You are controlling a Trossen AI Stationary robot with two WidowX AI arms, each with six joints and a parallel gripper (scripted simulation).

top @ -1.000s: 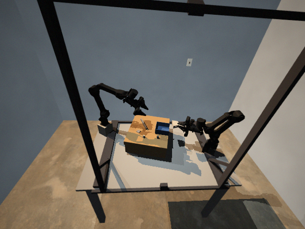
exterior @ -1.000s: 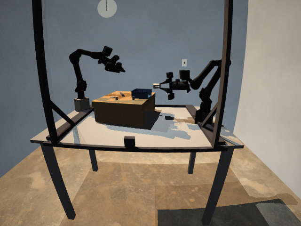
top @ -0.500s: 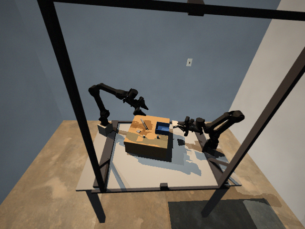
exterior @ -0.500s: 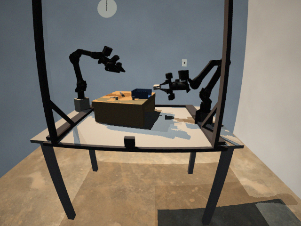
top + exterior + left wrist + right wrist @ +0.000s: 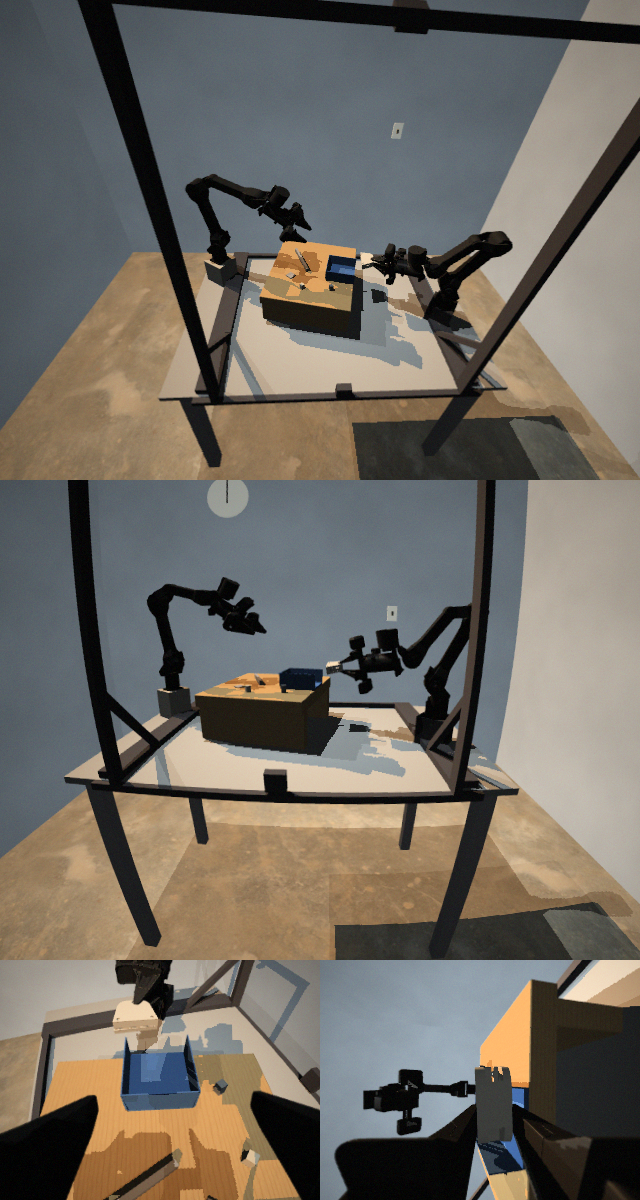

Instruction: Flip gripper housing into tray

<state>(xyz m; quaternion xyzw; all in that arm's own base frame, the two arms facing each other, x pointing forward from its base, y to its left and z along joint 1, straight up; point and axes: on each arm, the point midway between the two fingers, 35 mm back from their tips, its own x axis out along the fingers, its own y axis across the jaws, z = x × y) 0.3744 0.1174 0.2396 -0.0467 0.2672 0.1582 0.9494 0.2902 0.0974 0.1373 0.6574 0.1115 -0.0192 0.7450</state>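
My right gripper is now 10 mm short of the white gripper housing and 50 mm to the right of it. Round my right hand: grey rod 10 mm ahead, 340 mm to the left, 60 mm below; then wooden block 40 mm behind, 270 mm to the left, 130 mm below; then gripper housing half 10 mm ahead, 50 mm to the left, 20 mm below.
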